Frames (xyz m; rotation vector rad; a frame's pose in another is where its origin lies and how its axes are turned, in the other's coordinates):
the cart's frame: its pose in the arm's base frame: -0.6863 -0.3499 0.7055 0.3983 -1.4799 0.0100
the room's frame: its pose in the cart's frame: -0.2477 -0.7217 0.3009 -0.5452 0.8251 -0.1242
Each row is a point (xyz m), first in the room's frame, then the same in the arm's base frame.
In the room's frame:
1: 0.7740 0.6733 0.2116
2: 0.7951 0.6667 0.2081
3: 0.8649 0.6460 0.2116
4: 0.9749 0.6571 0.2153
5: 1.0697 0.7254 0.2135
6: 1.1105 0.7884 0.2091
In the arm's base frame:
1: -0.1532 -0.5986 0.9640
2: -0.1364 -0.6110 0.9721
3: -0.0889 -0.6498 1.0115
4: -0.0014 -0.6690 1.0765
5: 0.0923 -0.6297 1.1341
6: 0.1435 -0.5808 1.1593

